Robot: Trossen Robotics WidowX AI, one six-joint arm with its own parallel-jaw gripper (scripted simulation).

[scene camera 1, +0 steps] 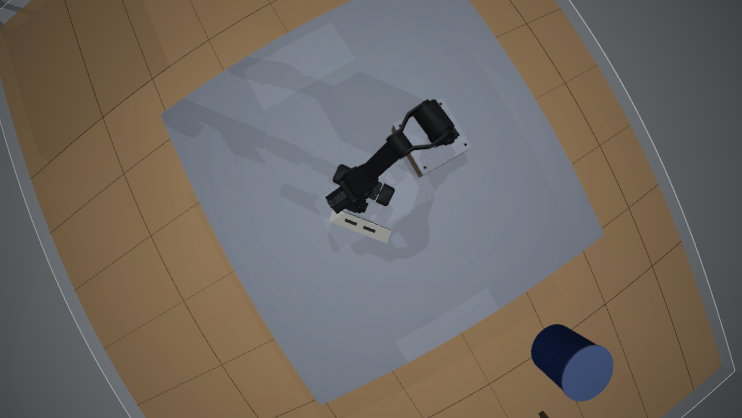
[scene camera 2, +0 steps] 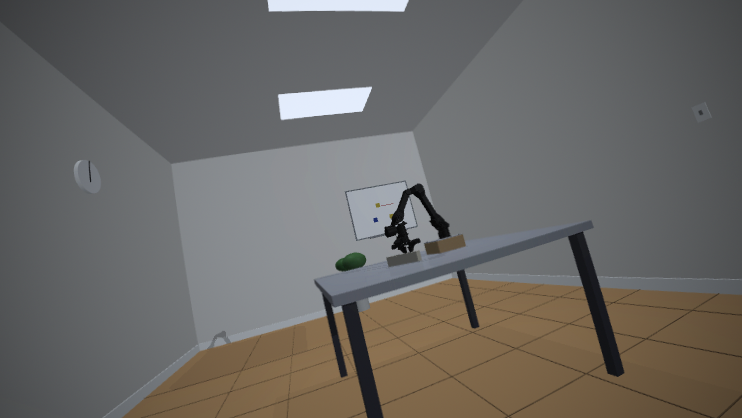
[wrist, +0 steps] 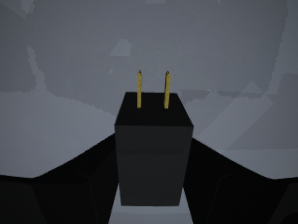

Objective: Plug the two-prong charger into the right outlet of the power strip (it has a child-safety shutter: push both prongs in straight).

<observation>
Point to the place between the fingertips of the gripper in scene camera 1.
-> At 365, 185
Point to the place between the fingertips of the gripper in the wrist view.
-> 150, 138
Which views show the black two-prong charger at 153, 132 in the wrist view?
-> The wrist view only.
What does the gripper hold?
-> A black two-prong charger.
</observation>
